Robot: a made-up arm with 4 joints. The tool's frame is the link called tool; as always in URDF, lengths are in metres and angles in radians. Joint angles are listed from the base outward.
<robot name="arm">
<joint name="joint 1" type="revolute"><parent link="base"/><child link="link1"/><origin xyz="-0.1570 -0.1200 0.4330" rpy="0.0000 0.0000 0.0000"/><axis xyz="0 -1 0"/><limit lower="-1.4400" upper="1.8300"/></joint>
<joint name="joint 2" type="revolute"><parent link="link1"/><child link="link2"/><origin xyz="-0.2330 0.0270 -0.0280" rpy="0.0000 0.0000 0.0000"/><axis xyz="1 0 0"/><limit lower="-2.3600" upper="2.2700"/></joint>
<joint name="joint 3" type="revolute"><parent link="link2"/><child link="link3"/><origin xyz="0.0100 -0.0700 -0.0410" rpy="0.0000 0.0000 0.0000"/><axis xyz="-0.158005 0.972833 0.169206"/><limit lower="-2.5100" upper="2.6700"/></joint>
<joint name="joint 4" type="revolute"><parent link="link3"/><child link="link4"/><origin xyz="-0.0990 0.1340 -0.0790" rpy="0.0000 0.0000 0.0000"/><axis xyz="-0.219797 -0.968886 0.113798"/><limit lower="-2.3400" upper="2.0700"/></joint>
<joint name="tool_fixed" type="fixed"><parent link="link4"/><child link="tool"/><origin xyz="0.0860 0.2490 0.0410" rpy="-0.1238 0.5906 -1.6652"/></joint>
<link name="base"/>
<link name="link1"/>
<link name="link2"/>
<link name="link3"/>
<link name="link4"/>
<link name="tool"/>
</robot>
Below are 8 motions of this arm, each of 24 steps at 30 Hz.
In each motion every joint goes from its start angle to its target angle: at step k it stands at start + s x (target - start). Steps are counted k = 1, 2, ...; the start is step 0. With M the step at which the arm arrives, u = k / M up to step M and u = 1 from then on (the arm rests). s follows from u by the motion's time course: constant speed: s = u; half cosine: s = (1 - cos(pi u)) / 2; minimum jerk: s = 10 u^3 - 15 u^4 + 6 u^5.
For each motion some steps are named. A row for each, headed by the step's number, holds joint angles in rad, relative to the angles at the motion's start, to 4 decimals.
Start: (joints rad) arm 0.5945 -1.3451 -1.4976 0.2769
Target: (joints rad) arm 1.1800 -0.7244 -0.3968 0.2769
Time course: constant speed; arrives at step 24
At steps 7, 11, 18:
7: 0.1708 0.1810 0.3211 0.0000
11: 0.2684 0.2845 0.5045 0.0000
18: 0.4391 0.4655 0.8256 0.0000

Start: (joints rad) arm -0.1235 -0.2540 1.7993 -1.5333
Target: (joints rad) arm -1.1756 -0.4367 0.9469 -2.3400
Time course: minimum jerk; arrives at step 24
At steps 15, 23, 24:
15: -0.7626 -0.1324 -0.6178 -0.5847
23: -1.0514 -0.1826 -0.8518 -0.8062
24: -1.0521 -0.1827 -0.8524 -0.8067

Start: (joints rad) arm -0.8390 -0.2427 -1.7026 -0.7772
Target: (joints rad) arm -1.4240 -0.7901 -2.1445 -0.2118
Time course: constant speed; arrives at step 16
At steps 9, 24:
9: -0.3291 -0.3079 -0.2486 0.3180
24: -0.5850 -0.5474 -0.4419 0.5654

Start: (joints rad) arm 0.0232 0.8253 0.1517 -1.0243
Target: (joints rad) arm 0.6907 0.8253 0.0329 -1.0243
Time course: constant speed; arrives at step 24
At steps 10, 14, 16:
10: 0.2781 0.0000 -0.0495 0.0000
14: 0.3894 0.0000 -0.0693 0.0000
16: 0.4450 0.0000 -0.0792 0.0000

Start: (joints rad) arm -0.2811 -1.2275 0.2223 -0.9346
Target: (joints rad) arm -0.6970 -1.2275 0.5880 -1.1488
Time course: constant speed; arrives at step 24
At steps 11, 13, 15, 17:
11: -0.1906 0.0000 0.1676 -0.0982
13: -0.2253 0.0000 0.1981 -0.1160
15: -0.2599 0.0000 0.2286 -0.1339
17: -0.2946 0.0000 0.2590 -0.1517

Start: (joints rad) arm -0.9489 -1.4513 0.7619 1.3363
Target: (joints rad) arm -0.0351 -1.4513 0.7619 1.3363
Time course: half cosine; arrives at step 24
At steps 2, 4, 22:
2: 0.0156 0.0000 0.0000 0.0000
4: 0.0612 0.0000 0.0000 0.0000
22: 0.8982 0.0000 0.0000 0.0000

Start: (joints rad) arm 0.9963 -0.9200 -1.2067 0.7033
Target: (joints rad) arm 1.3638 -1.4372 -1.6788 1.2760
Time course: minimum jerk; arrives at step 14
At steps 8, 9, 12, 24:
8: 0.2323 -0.3269 -0.2984 0.3620
9: 0.2770 -0.3898 -0.3558 0.4316
12: 0.3590 -0.5052 -0.4611 0.5594
24: 0.3675 -0.5172 -0.4721 0.5727

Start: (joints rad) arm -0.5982 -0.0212 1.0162 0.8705
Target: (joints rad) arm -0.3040 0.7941 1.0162 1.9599
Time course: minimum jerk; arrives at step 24
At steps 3, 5, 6, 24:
3: 0.0047 0.0131 0.0000 0.0175
5: 0.0190 0.0526 0.0000 0.0703
6: 0.0305 0.0844 0.0000 0.1128
24: 0.2942 0.8153 0.0000 1.0894

